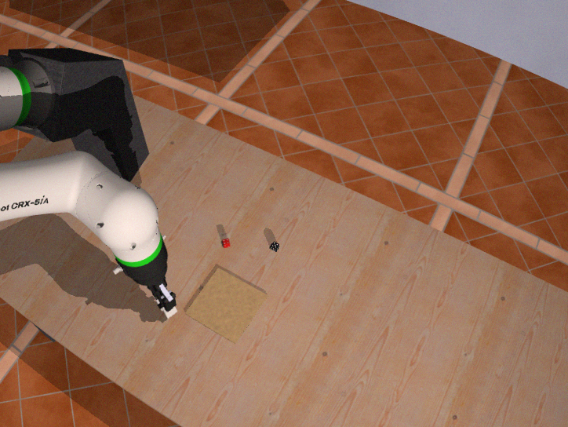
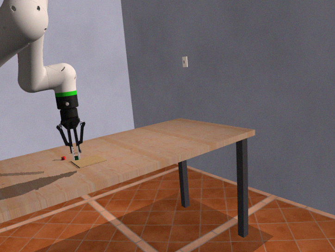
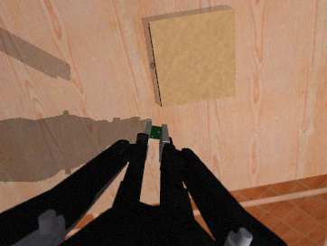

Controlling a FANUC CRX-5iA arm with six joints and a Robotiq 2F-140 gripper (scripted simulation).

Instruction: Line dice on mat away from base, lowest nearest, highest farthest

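My hand is 90 mm short of the tan mat, 90 mm to the right of it and 90 mm above it. From my hand the other things lie so: red die 10 mm ahead, 230 mm to the left, 80 mm below; then green die 30 mm below; then black die 120 mm ahead, 280 mm to the left, 80 mm below.
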